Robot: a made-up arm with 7 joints.
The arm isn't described. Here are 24 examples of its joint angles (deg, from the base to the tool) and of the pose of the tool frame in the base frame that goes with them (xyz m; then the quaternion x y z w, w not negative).
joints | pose
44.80 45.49 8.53 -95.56 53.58 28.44 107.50 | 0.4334 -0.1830 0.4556 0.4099 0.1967 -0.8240 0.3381
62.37 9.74 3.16 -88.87 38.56 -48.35 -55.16 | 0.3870 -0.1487 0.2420 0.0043 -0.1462 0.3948 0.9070
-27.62 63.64 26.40 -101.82 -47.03 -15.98 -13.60 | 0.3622 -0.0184 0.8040 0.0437 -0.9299 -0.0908 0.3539
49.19 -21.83 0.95 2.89 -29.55 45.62 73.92 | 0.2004 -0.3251 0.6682 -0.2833 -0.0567 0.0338 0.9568
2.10 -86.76 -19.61 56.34 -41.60 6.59 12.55 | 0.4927 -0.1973 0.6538 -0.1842 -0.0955 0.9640 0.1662
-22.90 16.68 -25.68 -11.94 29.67 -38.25 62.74 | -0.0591 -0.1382 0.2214 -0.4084 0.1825 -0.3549 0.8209
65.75 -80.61 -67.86 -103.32 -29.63 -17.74 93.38 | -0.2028 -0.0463 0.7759 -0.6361 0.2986 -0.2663 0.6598
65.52 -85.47 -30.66 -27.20 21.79 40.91 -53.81 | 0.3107 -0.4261 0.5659 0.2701 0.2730 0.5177 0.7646
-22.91 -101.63 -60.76 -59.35 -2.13 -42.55 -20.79 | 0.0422 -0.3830 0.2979 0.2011 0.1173 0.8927 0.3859
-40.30 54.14 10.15 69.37 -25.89 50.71 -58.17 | -0.1327 -0.3966 0.6191 0.3594 -0.2859 0.2986 0.8367
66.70 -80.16 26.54 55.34 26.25 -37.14 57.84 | 0.6491 0.1772 0.6128 -0.5326 -0.7256 0.3701 0.2299
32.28 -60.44 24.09 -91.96 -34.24 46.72 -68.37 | 0.0009 0.1200 0.5665 -0.9218 0.3141 -0.1580 0.1630
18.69 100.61 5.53 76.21 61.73 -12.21 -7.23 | -0.3858 0.0436 1.0796 -0.7684 0.3189 -0.5221 0.1877
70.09 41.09 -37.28 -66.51 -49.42 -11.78 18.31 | 0.0179 -0.0237 0.2427 -0.2158 -0.5098 0.0732 0.8296
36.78 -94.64 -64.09 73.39 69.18 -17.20 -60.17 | 0.6222 0.2027 0.4943 0.5040 -0.1928 -0.8292 0.1460
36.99 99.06 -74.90 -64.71 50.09 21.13 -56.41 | 0.2308 0.2779 0.0743 0.0910 -0.5389 -0.7581 0.3557
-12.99 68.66 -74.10 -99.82 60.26 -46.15 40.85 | 0.2844 0.5209 0.6183 0.4451 0.7277 -0.4652 0.2365
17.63 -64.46 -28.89 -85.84 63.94 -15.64 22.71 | -0.1573 -0.2218 0.2467 -0.1917 0.4235 -0.0380 0.8846
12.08 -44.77 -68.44 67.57 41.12 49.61 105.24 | 0.4650 -0.3007 0.7145 -0.6032 -0.3272 -0.1460 0.7126
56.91 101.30 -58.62 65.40 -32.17 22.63 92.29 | -0.2173 0.1502 0.4476 -0.5221 0.2191 -0.7100 0.4187
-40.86 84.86 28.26 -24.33 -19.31 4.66 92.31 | 0.0774 -0.1649 0.4229 -0.0513 -0.0010 -0.9175 0.3943
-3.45 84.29 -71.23 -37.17 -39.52 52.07 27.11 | 0.0439 0.4038 0.6603 0.5929 -0.2278 -0.7033 0.3194
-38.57 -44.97 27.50 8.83 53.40 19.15 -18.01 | 0.6855 -0.2389 0.5833 0.3891 -0.6615 -0.0172 0.6409
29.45 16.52 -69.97 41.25 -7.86 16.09 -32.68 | -0.2279 -0.3439 0.7064 0.0864 0.3336 0.3442 0.8734
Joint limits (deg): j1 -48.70..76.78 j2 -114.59..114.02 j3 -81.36..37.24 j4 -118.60..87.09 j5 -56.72..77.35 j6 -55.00..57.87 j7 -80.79..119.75
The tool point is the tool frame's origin. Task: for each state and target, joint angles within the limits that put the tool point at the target. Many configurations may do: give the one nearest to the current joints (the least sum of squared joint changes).
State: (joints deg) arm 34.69 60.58 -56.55 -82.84 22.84 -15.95 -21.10
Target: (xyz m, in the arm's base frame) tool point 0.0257 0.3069 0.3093
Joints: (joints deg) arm 17.76 51.03 -69.68 -78.93 17.79 -14.07 -19.91
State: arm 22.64 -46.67 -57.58 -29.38 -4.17 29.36 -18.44
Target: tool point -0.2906 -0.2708 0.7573
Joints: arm 39.61 -34.16 -78.15 -40.77 -23.86 26.80 -18.74
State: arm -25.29 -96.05 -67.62 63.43 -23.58 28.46 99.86
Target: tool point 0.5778 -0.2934 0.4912
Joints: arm -48.27 -108.26 -81.36 35.57 -13.18 -6.72 99.01
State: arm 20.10 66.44 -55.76 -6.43 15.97 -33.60 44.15
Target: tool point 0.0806 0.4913 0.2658
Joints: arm 21.90 100.05 -81.36 -27.06 27.66 -44.43 44.32
